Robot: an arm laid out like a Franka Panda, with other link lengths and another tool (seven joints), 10 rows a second.
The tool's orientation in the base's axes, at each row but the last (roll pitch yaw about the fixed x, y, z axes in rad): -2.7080, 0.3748, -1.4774; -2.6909, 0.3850, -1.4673; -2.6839, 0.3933, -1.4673; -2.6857, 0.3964, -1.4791; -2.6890, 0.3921, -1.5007; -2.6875, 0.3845, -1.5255; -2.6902, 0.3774, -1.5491
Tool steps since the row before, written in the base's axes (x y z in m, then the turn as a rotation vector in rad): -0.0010, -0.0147, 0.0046, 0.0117, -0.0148, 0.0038; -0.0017, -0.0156, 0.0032, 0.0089, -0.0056, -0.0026; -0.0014, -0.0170, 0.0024, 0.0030, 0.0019, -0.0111; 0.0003, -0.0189, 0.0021, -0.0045, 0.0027, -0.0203; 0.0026, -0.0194, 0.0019, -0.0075, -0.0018, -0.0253; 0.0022, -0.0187, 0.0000, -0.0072, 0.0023, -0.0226; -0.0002, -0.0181, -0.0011, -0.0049, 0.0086, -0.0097
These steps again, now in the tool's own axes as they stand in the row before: 0.0118, -0.0019, -0.0097, 0.0133, -0.0132, -0.0042; 0.0130, -0.0008, -0.0093, 0.0070, -0.0075, 0.0036; 0.0146, -0.0010, -0.0091, 0.0028, 0.0019, 0.0111; 0.0166, -0.0028, -0.0089, 0.0050, 0.0126, 0.0160; 0.0173, -0.0051, -0.0078, 0.0108, 0.0169, 0.0173; 0.0174, -0.0043, -0.0057, 0.0060, 0.0160, 0.0166; 0.0172, -0.0019, -0.0053, -0.0045, 0.0096, 0.0089
